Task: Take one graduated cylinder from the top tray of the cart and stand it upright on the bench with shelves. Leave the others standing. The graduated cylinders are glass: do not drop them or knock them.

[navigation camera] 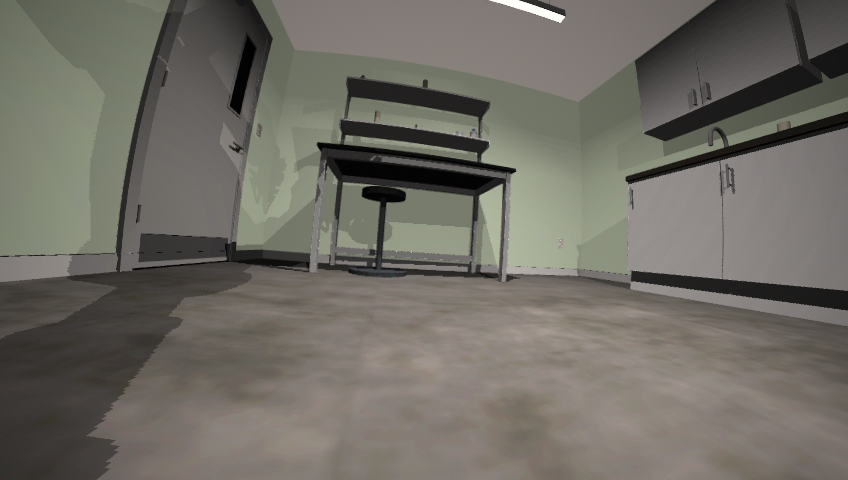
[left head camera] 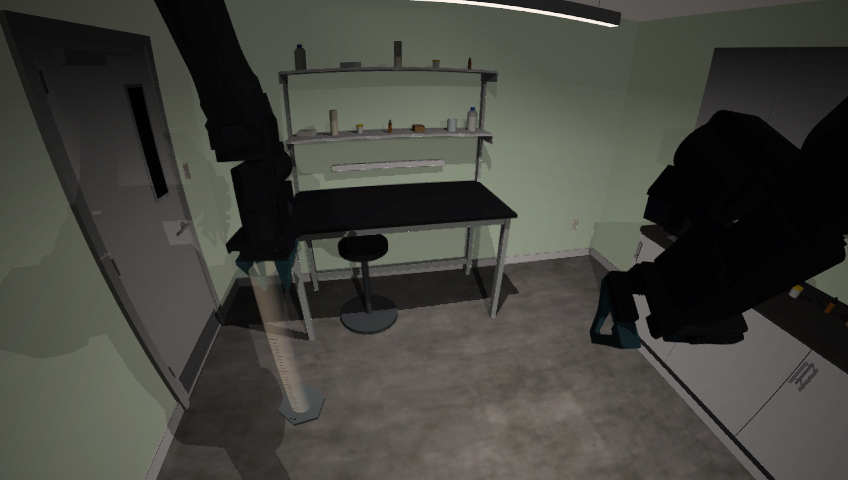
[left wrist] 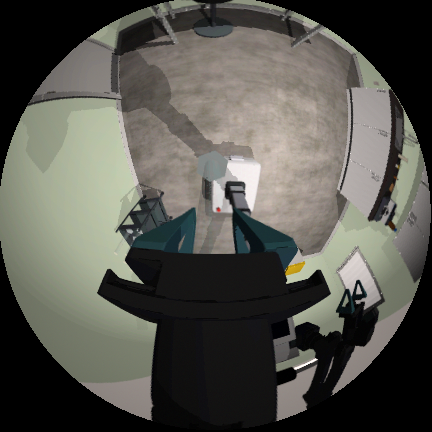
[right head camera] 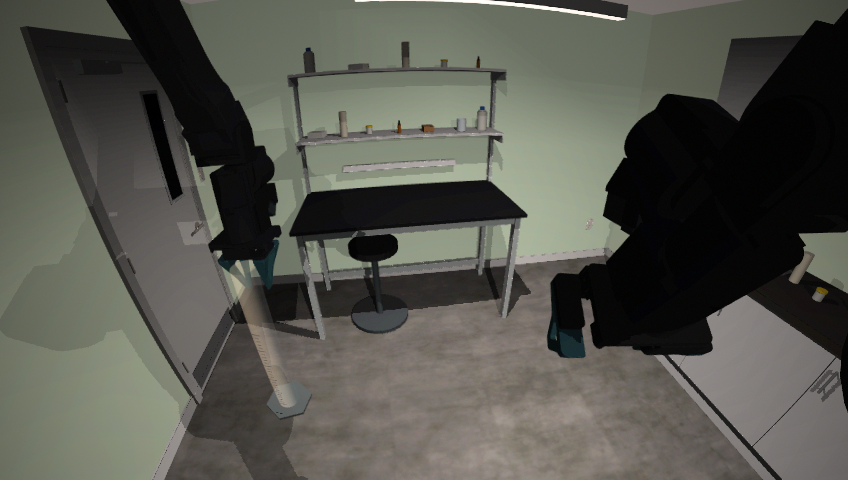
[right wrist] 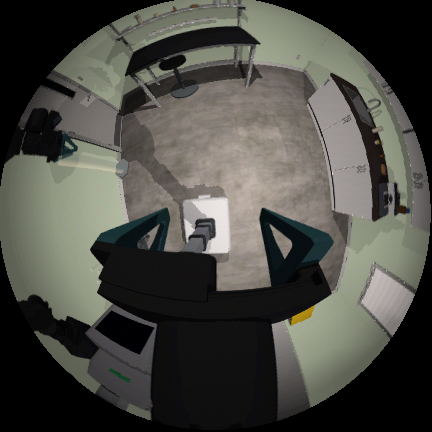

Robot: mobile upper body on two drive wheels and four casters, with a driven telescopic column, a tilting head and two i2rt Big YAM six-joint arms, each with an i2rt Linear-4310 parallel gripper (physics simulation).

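Frame: origin at the left arm's base, x up, y back, z right, level; metres.
Where they show: left gripper, fingertip midpoint: [left head camera: 276,289] [left wrist: 213,212] [right head camera: 259,287] [right wrist: 74,150]; right gripper, fingertip midpoint: [left head camera: 629,336] [left wrist: 352,283] [right head camera: 592,343] [right wrist: 214,212]; right arm's base at its link origin: [left wrist: 309,338].
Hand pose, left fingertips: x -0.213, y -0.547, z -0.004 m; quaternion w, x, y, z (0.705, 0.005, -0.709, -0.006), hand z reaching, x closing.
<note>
After its pixels a point has its place.
My left gripper [left head camera: 265,279] {z -0.004, x -0.213, y -0.547 m} [right head camera: 247,276] {z -0.004, x -0.213, y -0.547 m} [left wrist: 213,212] {z -0.004, x -0.213, y -0.547 m} is shut on a clear graduated cylinder [left head camera: 284,356] {z 0.000, x -0.316, y -0.496 m} [right head camera: 265,350] {z -0.002, x -0.312, y -0.495 m} [right wrist: 95,164] {z 0.011, x -0.310, y -0.505 m}, which hangs base down, its hexagonal foot above the floor. In the left wrist view the cylinder's foot [left wrist: 212,165] shows beyond the fingertips. My right gripper [right wrist: 214,212] {z 0.443, x -0.140, y -0.333 m} is open and empty, at the right in both head views. The bench with shelves [left head camera: 404,205] [right head camera: 410,205] [right wrist: 195,42] [navigation camera: 416,155] stands ahead against the far wall, apart from both grippers. The cart [left wrist: 150,220] {z -0.773, x -1.256, y 0.348 m} shows at the lower left of the left wrist view; its cylinders are hard to make out.
A round stool [left head camera: 363,246] [right head camera: 373,246] [navigation camera: 383,194] stands at the bench's front edge. Bottles and jars stand on the two shelves above the bench top. A door [left head camera: 119,196] {z -1.224, x -0.345, y -1.503 m} [navigation camera: 190,136] {z -1.227, x -0.845, y -1.529 m} is on the left. A counter with cabinets [left head camera: 791,362] {z 2.036, x -0.921, y -0.702 m} [navigation camera: 678,226] {z 1.946, x -1.180, y -1.501 m} runs along the right.
</note>
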